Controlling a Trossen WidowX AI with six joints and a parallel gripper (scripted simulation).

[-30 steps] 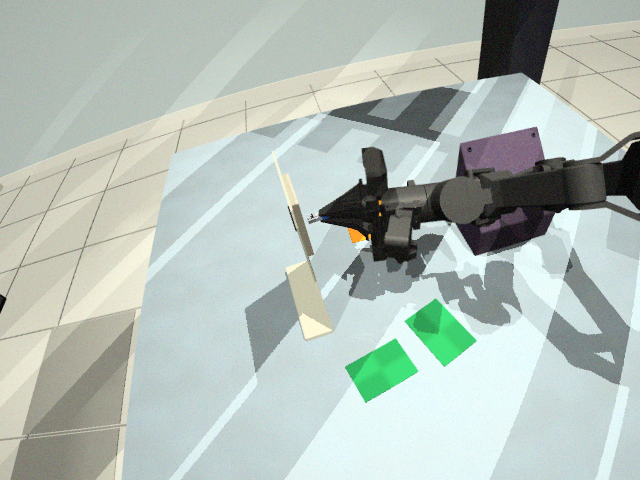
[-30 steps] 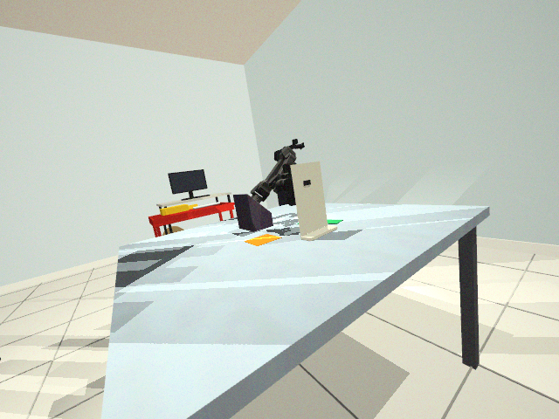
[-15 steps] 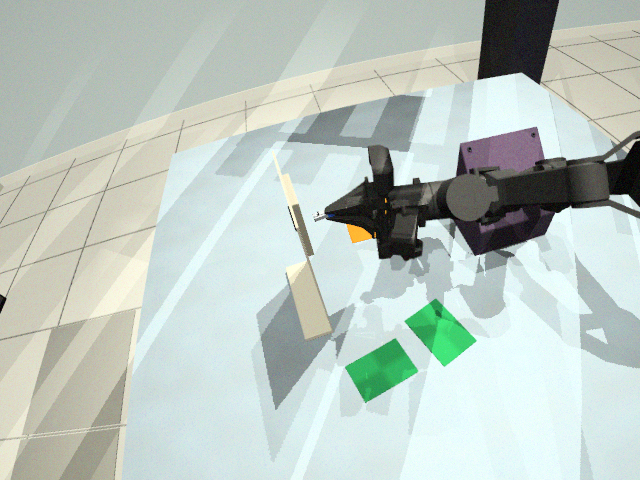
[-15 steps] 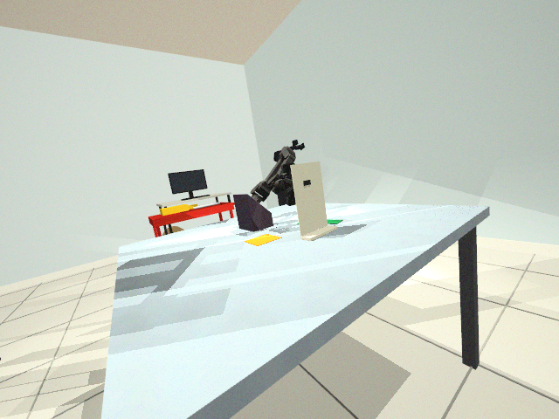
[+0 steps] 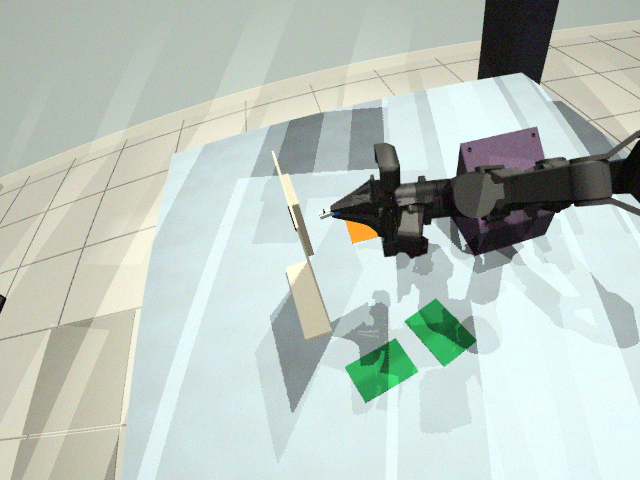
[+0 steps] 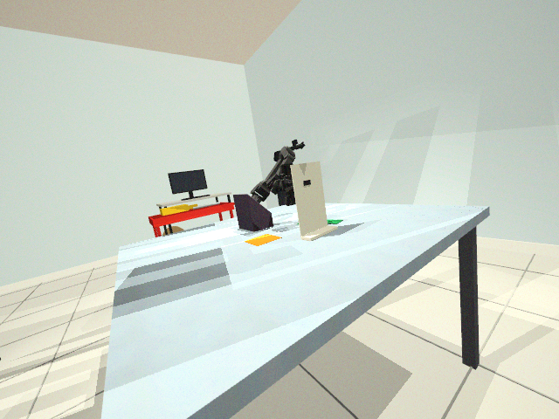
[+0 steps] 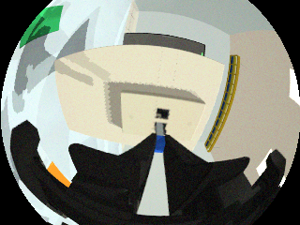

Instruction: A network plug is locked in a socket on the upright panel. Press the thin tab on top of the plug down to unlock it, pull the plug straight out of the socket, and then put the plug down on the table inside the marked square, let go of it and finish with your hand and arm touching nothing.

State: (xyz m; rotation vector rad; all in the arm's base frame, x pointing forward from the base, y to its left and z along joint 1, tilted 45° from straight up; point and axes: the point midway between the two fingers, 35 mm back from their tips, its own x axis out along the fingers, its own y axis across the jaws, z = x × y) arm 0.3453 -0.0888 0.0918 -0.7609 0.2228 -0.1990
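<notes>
My gripper tip is now 110 mm past the orange square patch, 150 mm to the left of it and 210 mm above it. From my gripper tip the other things lie so: blue network plug (right at my gripper tip); then beige panel (60 mm ahead, 80 mm below).
</notes>
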